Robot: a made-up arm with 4 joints. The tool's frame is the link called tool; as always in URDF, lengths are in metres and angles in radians.
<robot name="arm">
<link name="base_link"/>
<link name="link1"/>
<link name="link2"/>
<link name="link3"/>
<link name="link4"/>
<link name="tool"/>
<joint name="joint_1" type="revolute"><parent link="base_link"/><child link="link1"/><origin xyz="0.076 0.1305 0.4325" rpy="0.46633 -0.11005 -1.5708"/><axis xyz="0 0 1"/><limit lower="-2.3" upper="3.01"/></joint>
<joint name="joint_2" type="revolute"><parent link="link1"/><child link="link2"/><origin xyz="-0.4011 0.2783 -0.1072" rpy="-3.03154 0.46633 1.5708"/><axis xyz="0 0 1"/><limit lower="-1.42" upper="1.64"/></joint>
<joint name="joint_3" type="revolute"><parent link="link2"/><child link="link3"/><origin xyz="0.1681 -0.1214 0.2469" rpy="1.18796 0.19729 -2.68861"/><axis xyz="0 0 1"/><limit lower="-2.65" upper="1.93"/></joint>
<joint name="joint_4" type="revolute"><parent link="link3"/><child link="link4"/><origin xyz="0.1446 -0.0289 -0.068" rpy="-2.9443 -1.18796 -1.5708"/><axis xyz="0 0 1"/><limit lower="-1.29" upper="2.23"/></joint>
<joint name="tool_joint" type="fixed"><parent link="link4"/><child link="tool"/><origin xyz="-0.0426 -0.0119 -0.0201" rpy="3.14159 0 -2.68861"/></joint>
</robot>
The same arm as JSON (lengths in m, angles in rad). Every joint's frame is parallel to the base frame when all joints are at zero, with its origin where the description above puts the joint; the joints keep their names.
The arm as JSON. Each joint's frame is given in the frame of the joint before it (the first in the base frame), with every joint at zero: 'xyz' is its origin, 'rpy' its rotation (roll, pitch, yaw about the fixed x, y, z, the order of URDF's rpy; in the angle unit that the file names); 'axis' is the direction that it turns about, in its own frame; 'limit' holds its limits. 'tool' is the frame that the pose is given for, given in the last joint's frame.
{
  "units": {
    "length": "m",
    "angle": "rad"
  },
  "joints": [
    {
      "name": "joint_1",
      "type": "revolute",
      "origin": {
        "xyz": [
          0.076,
          0.1305,
          0.4325
        ],
        "rpy": [
          0.0,
          0.0,
          0.0
        ]
      },
      "axis": [
        -0.449611,
        0.098102,
        0.887821
      ],
      "limit": {
        "lower": -2.3,
        "upper": 3.01
      }
    },
    {
      "name": "joint_2",
      "type": "revolute",
      "origin": {
        "xyz": [
          0.2968,
          0.4019,
          -0.0149
        ],
        "rpy": [
          0.0,
          0.0,
          0.0
        ]
      },
      "axis": [
        0.0,
        0.0,
        -1.0
      ],
      "limit": {
        "lower": -1.42,
        "upper": 1.64
      }
    },
    {
      "name": "joint_3",
      "type": "revolute",
      "origin": {
        "xyz": [
          0.1681,
          0.1214,
          -0.2469
        ],
        "rpy": [
          0.0,
          0.0,
          0.0
        ]
      },
      "axis": [
        -0.471806,
        -0.80201,
        -0.366305
      ],
      "limit": {
        "lower": -2.65,
        "upper": 1.93
      }
    },
    {
      "name": "joint_4",
      "type": "revolute",
      "origin": {
        "xyz": [
          -0.0954,
          0.1046,
          0.0795
        ],
        "rpy": [
          0.0,
          0.0,
          0.0
        ]
      },
      "axis": [
        0.0,
        0.0,
        1.0
      ],
      "limit": {
        "lower": -1.29,
        "upper": 2.23
      }
    }
  ],
  "tool": {
    "origin": {
      "xyz": [
        0.0079,
        0.0435,
        -0.0201
      ],
      "rpy": [
        3.1416,
        0.0,
        1.5708
      ]
    }
  }
}

